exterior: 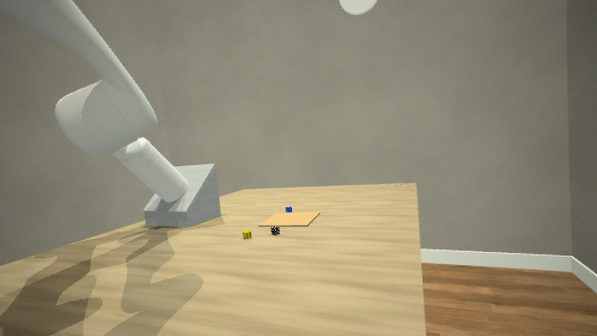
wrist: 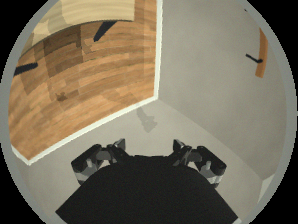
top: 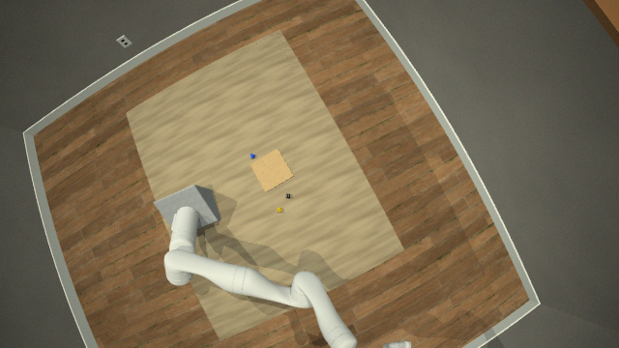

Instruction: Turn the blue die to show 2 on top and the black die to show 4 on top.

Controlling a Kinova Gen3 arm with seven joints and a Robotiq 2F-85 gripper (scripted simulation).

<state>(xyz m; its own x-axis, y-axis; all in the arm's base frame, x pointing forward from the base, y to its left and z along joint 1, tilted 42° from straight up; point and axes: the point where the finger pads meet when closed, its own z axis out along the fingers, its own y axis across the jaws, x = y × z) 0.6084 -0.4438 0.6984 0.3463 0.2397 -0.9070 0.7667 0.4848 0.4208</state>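
The yellow die lies 680 mm to the left of my hand, 320 mm below it and 250 mm behind it. Also, from my hand: black die: 720 mm to the left, 320 mm below, 200 mm behind; then tan mat: 850 mm to the left, 330 mm below, 220 mm behind; then blue die: 940 mm to the left, 320 mm below, 270 mm behind.
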